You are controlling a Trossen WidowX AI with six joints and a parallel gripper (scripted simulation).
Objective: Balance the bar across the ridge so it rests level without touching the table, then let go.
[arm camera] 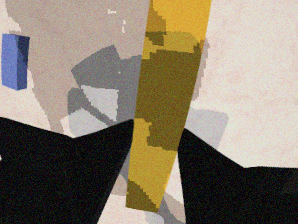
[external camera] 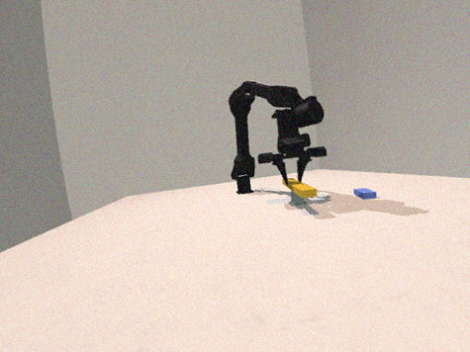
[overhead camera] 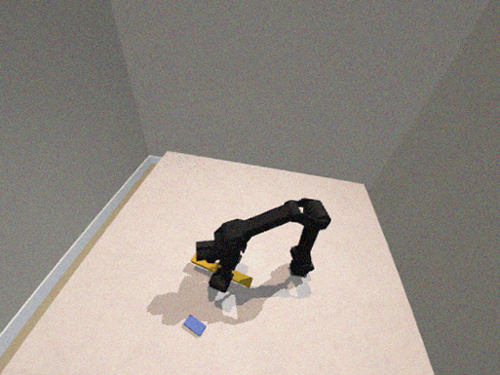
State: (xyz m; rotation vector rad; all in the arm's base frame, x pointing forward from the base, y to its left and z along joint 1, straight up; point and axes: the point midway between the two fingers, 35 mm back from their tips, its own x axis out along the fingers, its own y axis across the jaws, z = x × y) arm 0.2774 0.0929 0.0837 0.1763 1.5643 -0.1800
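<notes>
Right now my gripper tip is 3 cm short of the yellow bar and 1 cm to the left of it. From my gripper tip the other things lie so: blue block 7 cm ahead, 18 cm to the left, 4 cm below.
</notes>
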